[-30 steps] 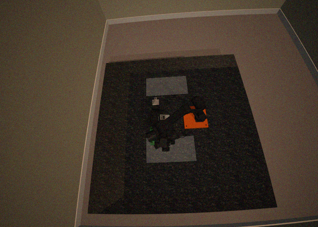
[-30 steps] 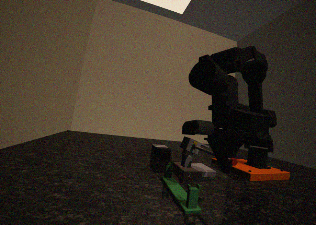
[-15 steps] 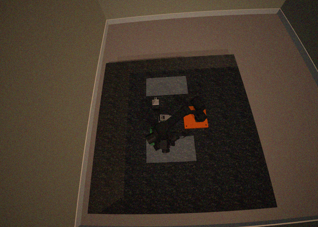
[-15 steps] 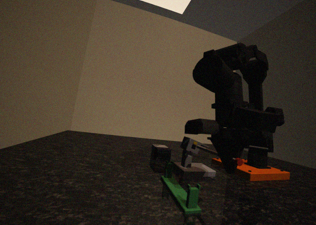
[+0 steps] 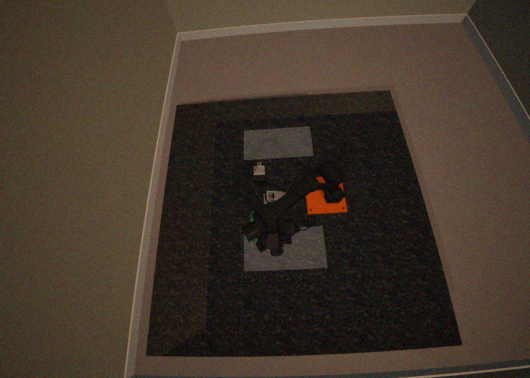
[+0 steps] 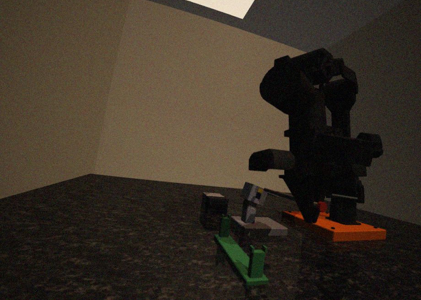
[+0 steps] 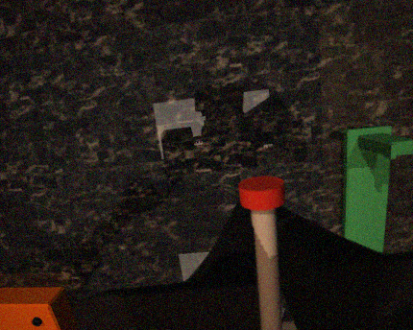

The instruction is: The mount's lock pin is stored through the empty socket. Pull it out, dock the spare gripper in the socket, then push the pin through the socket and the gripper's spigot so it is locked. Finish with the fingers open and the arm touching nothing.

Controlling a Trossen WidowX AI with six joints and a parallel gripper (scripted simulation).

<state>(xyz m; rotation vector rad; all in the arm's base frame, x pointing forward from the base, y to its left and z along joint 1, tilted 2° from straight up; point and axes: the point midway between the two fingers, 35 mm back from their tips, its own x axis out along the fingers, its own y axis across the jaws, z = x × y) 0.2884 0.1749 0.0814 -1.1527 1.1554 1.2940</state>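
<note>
Right now my gripper tip is 9 cm short of the green rack, 5 cm to the left of it and 5 cm above it. The rest, counted from my gripper tip: grey socket: 17 cm to the right, 2 cm below; spare gripper: 32 cm to the right, 6 cm ahead, 5 cm below.
</note>
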